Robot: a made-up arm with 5 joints.
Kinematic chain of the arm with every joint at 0, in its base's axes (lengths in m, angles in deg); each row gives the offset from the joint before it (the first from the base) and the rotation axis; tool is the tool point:
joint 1: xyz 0 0 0.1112 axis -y
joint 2: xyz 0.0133 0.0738 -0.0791 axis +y
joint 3: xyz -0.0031 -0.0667 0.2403 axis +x
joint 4: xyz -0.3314 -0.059 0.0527 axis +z
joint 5: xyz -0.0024 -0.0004 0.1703 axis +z
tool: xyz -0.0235 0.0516 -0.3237
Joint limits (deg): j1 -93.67..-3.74 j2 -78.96..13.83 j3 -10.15..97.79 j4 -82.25..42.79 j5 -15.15..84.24
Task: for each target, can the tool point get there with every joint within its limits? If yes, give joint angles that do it. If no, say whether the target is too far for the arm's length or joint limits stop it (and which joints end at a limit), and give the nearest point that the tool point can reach.
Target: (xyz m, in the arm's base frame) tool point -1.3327 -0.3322 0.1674
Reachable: no: too far | nearest point -0.4821 -0.0875 0.1315 | short by 0.886 m
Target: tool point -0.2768 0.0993 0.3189
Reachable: yes | joints -37.49 -20.98 70.19 -60.26 6.77
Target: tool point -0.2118 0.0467 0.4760
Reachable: yes | joints -81.26 -30.48 40.73 -0.53 40.00
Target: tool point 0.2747 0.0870 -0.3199
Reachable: no: joint limits stop it (at a limit: joint 1, joint 2, joint 4, joint 5) | nearest point -0.1734 0.0273 -0.2962 | short by 0.453 m
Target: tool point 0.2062 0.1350 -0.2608
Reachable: no: joint limits stop it (at a limit: joint 1, joint 2, joint 4, joint 5) | nearest point -0.1765 0.0438 -0.2953 | short by 0.395 m
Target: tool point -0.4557 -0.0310 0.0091
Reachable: yes | joints -45.09 -67.59 17.59 22.58 54.78
